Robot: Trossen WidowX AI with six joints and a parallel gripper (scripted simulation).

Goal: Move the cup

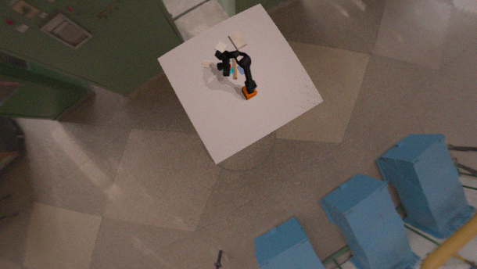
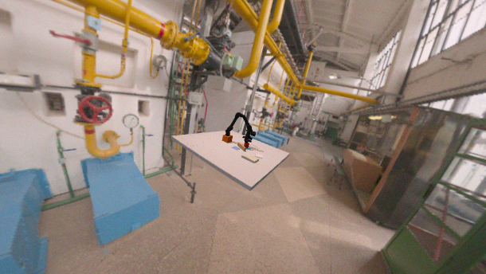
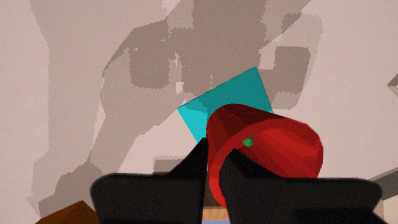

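The red cup is 3 cm ahead of my gripper tip and 2 cm to the right of it. From my gripper tip the other things lie so: cyan pad 3 cm ahead, 1 cm to the right, 5 cm below; then pale blue pad 3 cm behind, 16 cm to the right, 5 cm below; then green marble 4 cm ahead, 3 cm to the right, 2 cm below.
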